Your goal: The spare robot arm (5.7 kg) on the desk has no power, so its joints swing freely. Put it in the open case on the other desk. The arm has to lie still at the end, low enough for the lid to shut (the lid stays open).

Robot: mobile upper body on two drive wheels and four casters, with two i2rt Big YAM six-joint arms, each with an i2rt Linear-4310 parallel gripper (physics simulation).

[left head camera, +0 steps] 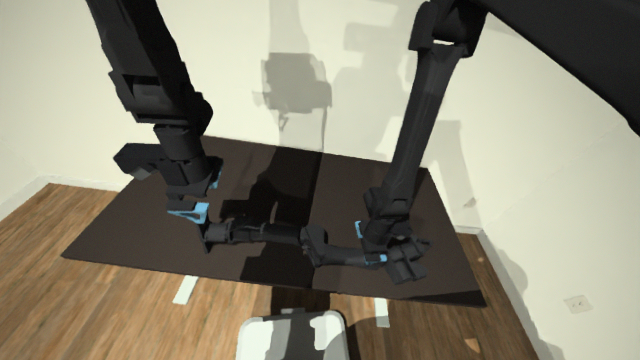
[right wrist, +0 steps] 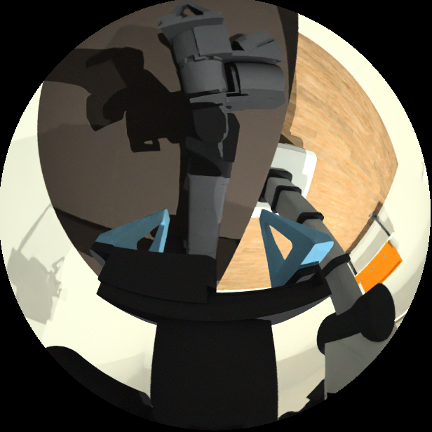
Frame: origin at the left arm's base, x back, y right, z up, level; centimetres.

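Where they show: left gripper, fingertip midpoint: [left head camera: 207, 204]; right gripper, fingertip midpoint: [left head camera: 363, 250].
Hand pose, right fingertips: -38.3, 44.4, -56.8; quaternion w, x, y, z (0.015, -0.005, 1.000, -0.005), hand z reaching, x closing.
After its pixels a point has its place, as x, y, z.
The dark spare arm [left head camera: 285, 233] [right wrist: 207, 200] lies stretched across the brown desk [left head camera: 115, 225] {-57.3, -46.5, -69.0} [right wrist: 125, 185]. In the head view its flat base plate is at the left and its blocky wrist end at the right. My left gripper [left head camera: 207, 196] {-39.8, 0.3, -32.3} is open, its blue fingers above and beside the base end; contact cannot be told. My right gripper [left head camera: 367, 245] {-38.3, 44.4, -56.8} [right wrist: 214, 213] is open near the wrist end. In the right wrist view a link of the spare arm runs between its spread fingers, partly hidden by the gripper body. The case cannot be made out for certain.
An orange panel [right wrist: 380, 267] beside a pale grey part shows at the right of the wrist view. My white base [left head camera: 290, 340] {-21.0, 20.9, -115.0} [right wrist: 300, 165] stands before the desk's near edge. Pale desk feet [left head camera: 185, 290] lie on the wood floor. A wall rises behind the desk.
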